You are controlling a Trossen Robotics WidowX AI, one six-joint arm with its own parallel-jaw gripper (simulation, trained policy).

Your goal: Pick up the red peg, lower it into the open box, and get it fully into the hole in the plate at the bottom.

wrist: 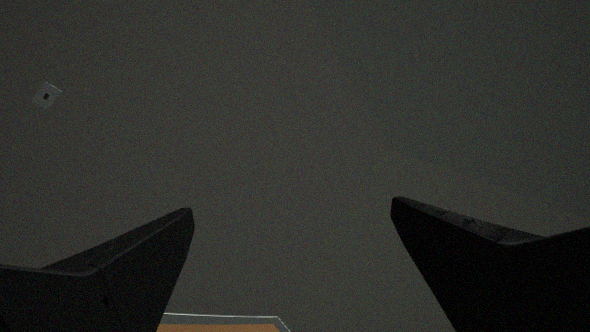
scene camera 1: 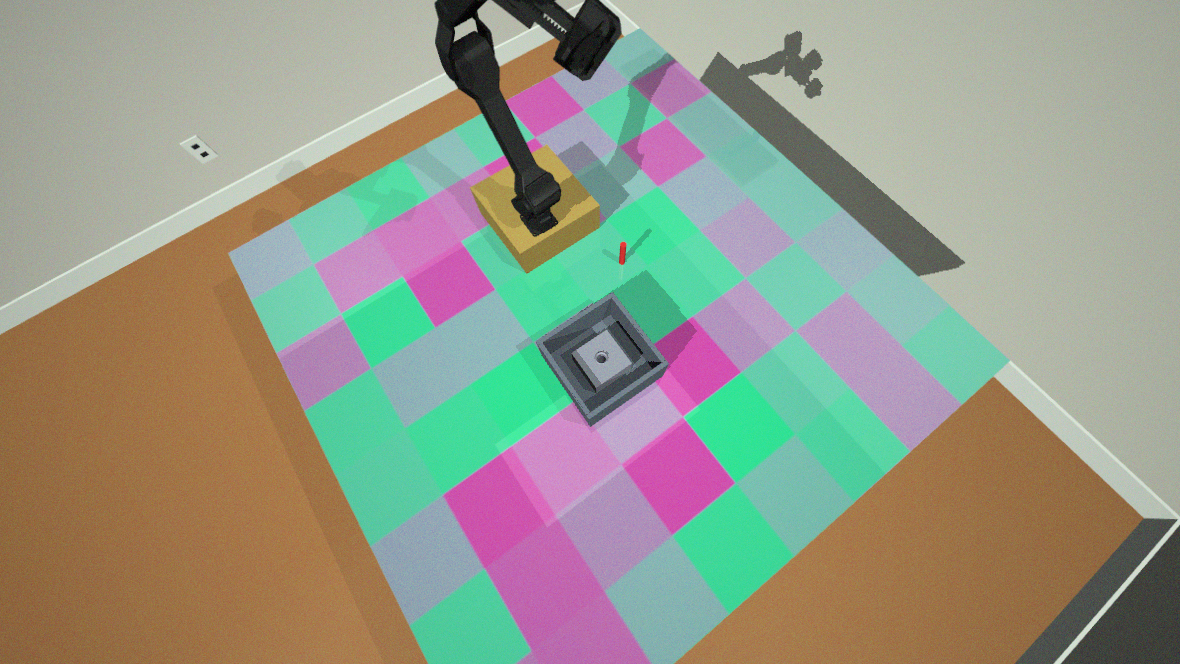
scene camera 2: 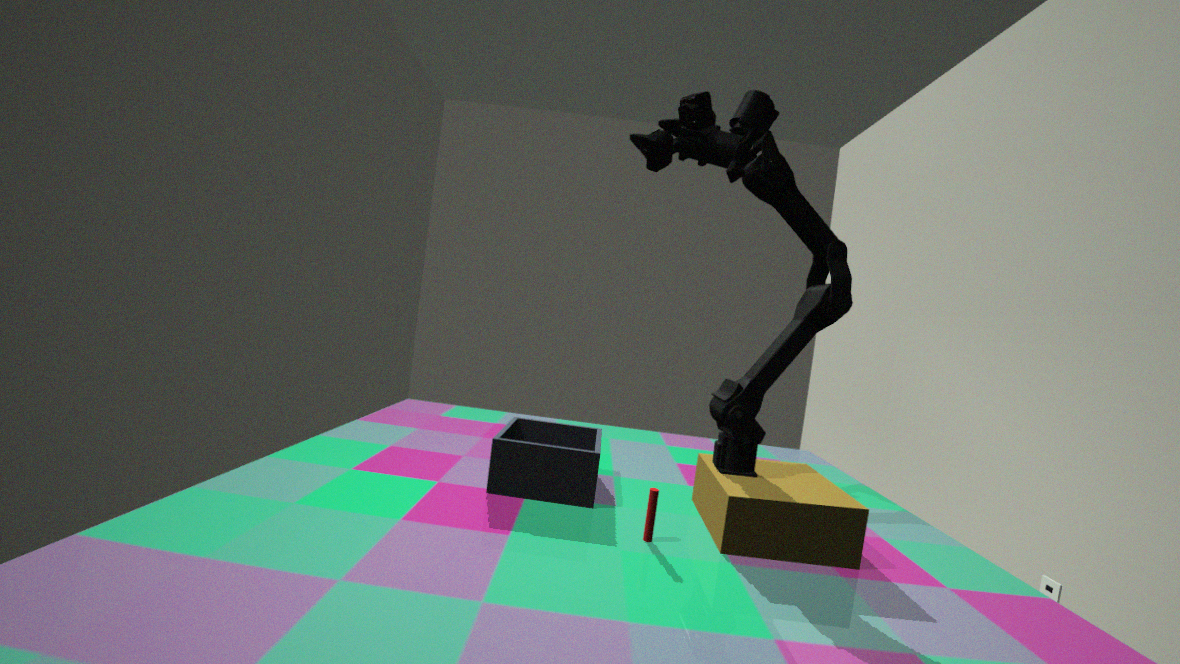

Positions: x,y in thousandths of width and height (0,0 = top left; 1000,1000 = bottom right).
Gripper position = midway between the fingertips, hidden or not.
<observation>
my gripper: wrist 499,640; scene camera 1 439,26; scene camera 2 547,195
box: scene camera 1 550,550; scene camera 2 462,695; not seen in the wrist view (out of frame)
light plate: scene camera 1 511,523; not seen in the wrist view (out of frame); not seen in scene camera 2 (hidden by the box)
</observation>
